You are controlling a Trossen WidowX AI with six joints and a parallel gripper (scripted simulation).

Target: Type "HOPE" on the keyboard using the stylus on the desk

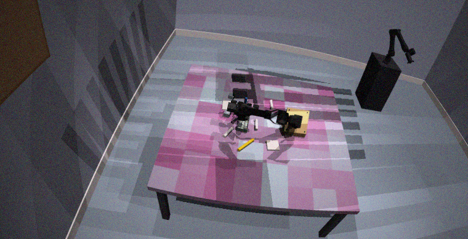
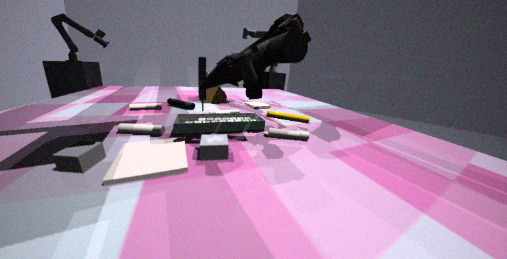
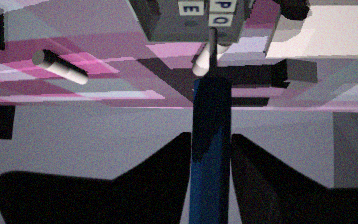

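Now: gripper tip 100 mm short of the white flat plate, 100 mm above it and 90 mm to the left of it. Round my gripper tip: black cylinder (230 mm behind, 90 mm below, 50 mm to the right); yellow cylinder (280 mm to the left, 90 mm below, 30 mm behind); blue stylus (20 mm below).
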